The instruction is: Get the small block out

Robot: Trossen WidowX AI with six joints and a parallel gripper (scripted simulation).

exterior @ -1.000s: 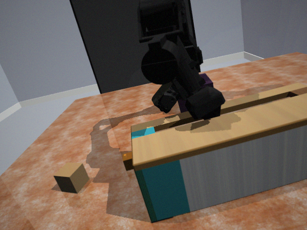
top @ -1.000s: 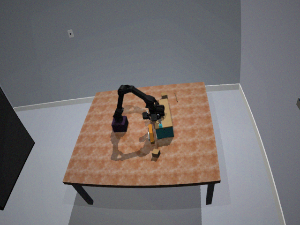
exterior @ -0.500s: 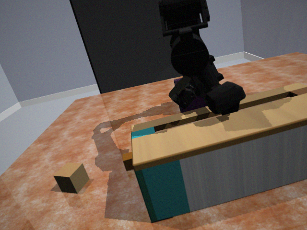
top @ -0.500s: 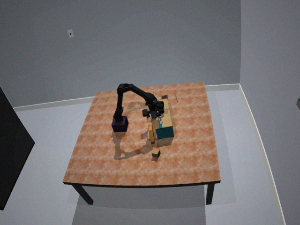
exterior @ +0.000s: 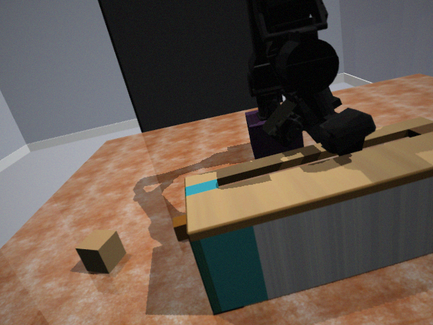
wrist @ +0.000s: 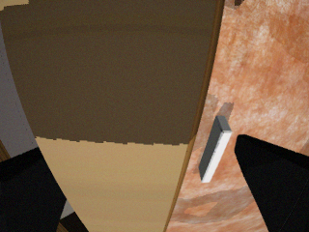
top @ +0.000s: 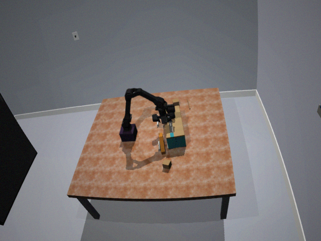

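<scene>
Now: gripper tip 50 mm short of the light-blue block and 20 mm to the right of it. The rest, counted from my gripper tip: box: 50 mm to the right, 40 mm ahead, 30 mm below.
</scene>
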